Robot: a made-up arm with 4 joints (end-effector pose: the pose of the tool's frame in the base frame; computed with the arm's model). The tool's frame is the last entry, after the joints.
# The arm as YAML. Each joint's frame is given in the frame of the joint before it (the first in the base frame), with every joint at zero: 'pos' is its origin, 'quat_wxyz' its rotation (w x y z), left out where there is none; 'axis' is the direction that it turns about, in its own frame. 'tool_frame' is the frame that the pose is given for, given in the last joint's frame.
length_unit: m
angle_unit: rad
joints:
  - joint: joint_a
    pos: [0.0, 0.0, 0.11]
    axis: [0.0, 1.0, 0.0]
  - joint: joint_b
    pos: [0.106, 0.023, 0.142]
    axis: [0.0, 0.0, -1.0]
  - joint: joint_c
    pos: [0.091, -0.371, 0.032]
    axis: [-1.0, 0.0, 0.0]
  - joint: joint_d
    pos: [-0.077, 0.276, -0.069]
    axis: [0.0, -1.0, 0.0]
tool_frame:
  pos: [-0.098, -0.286, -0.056]
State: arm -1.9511 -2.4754 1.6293 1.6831
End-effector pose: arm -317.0 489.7 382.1 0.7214 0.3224 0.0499 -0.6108
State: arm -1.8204 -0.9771 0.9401 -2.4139
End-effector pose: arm -302.1 -129.3 467.3 0.8150 -0.1497 0.0269 -0.5591
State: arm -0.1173 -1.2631 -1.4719 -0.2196
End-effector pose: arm 314.7 -148.3 302.1 0.5772 0.4608 0.4264 0.5222
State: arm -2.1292 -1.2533 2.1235 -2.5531
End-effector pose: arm -377.8 -21.5 401.9 0.4936 0.2874 -0.4176 -0.7066
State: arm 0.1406 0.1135 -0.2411 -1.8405
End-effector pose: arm 77.1 -363.3 312.0 0.5491 0.1215 0.8252 0.0530
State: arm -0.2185 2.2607 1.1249 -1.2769
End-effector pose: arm -171.5 309.4 263.2 0.0678 0.3536 0.5985 -0.7157
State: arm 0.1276 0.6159 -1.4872 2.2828
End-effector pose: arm 70.2 -263.4 257.4 0.1513 0.0223 -0.7150 -0.6822
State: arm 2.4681 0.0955 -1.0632 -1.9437
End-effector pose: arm 65.9 -388.0 -75.4 0.4913 -0.4784 -0.7075 0.1710
